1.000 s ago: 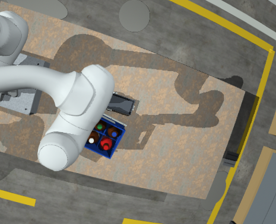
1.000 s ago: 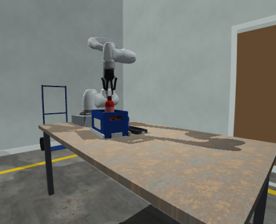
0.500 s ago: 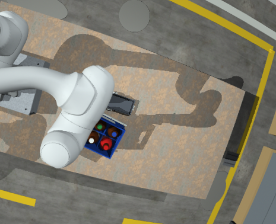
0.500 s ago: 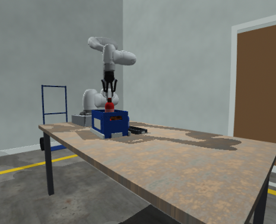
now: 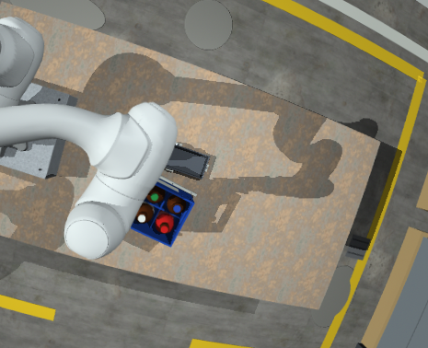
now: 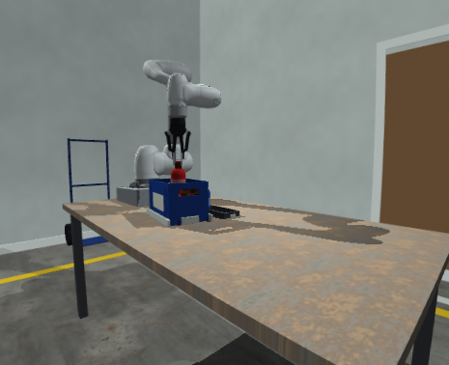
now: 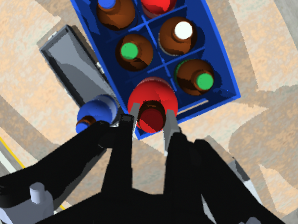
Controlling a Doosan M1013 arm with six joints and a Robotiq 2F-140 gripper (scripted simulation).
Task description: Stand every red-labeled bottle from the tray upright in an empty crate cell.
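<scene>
The red-labeled bottle is 9 cm below my hand. Also, from my hand: red bottle: 19 cm below, 15 cm ahead, 13 cm to the right; blue-capped bottle: 19 cm below, 13 cm to the left, 4 cm ahead; blue crate: 19 cm below, 7 cm to the right, 7 cm ahead.
</scene>
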